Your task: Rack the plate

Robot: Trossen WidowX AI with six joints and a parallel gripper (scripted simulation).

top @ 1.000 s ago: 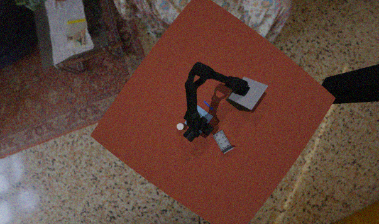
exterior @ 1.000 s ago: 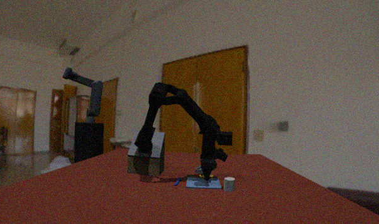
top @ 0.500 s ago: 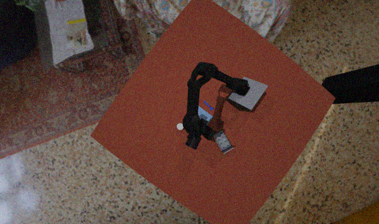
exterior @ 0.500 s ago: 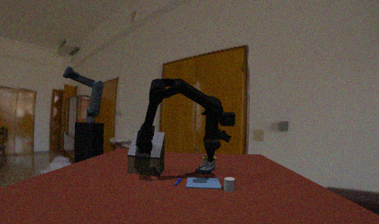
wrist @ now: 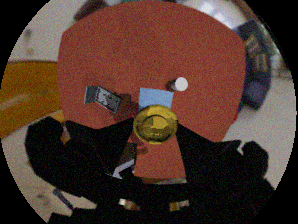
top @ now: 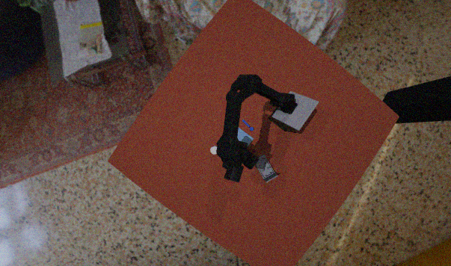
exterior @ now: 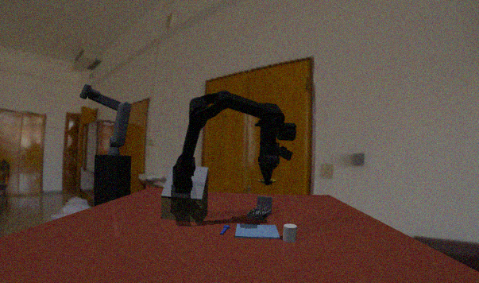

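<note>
The grey dish rack lies 20 cm to the left of my gripper tip and 15 cm below it. The rest, counted from my gripper tip: yellow plate: 1 cm above; then light blue mat: 3 cm behind, 1 cm to the right, 17 cm below; then white cup: 8 cm ahead, 8 cm to the right, 15 cm below.
</note>
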